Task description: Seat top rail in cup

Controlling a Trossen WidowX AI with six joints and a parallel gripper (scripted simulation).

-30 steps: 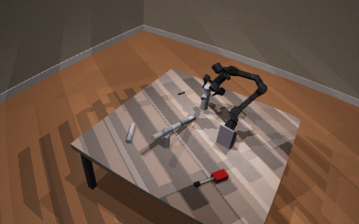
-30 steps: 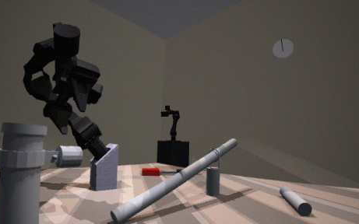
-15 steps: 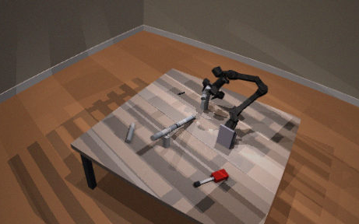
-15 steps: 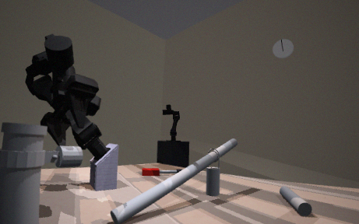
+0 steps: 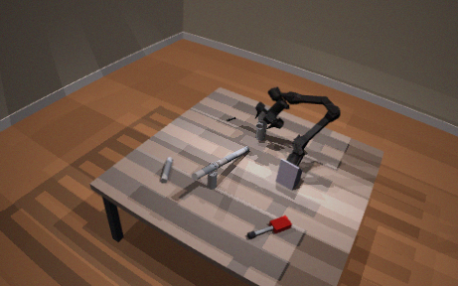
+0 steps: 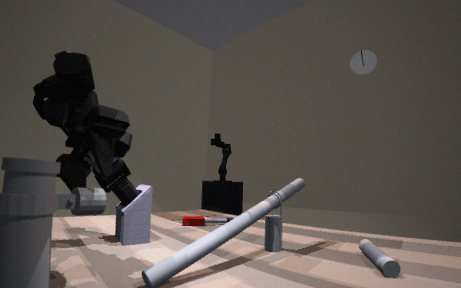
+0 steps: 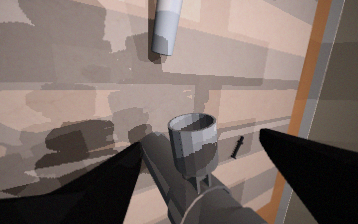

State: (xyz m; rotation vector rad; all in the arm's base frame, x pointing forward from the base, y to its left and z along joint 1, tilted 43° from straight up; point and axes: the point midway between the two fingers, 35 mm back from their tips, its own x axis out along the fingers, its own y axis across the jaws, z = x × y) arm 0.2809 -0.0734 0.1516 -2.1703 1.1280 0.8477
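The rail-end cup lies 1 cm ahead of my gripper tip, 2 cm to the right of it and 2 cm below it. From my gripper tip the other things lie so: small black part (28 cm ahead, 12 cm to the right, 16 cm below); then short pipe (25 cm ahead, 53 cm to the left, 15 cm below); then short line post (45 cm to the left, 6 cm below).
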